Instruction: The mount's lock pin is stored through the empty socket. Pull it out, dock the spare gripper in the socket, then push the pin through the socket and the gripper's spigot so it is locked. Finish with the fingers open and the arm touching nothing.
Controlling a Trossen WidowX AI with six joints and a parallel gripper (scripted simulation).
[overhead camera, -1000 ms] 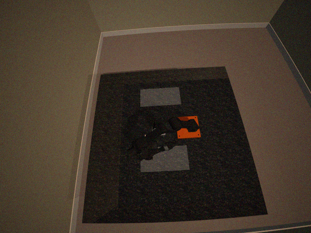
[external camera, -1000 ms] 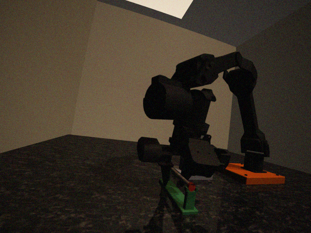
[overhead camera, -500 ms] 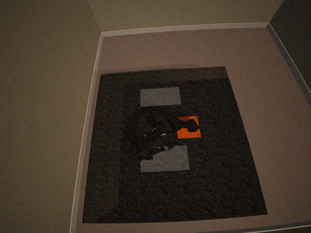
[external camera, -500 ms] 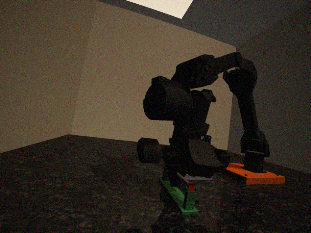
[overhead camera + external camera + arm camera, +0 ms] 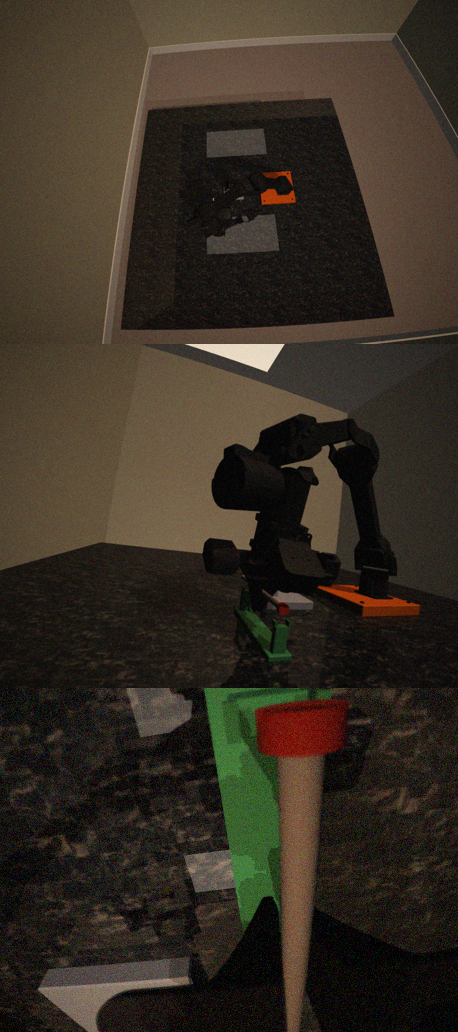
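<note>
Right now my gripper tip is 1 cm to the right of the green rack. Round my gripper tip: grey socket 10 cm behind, 11 cm to the right, 2 cm above; spare gripper 10 cm behind, 11 cm to the right, 10 cm above.
</note>
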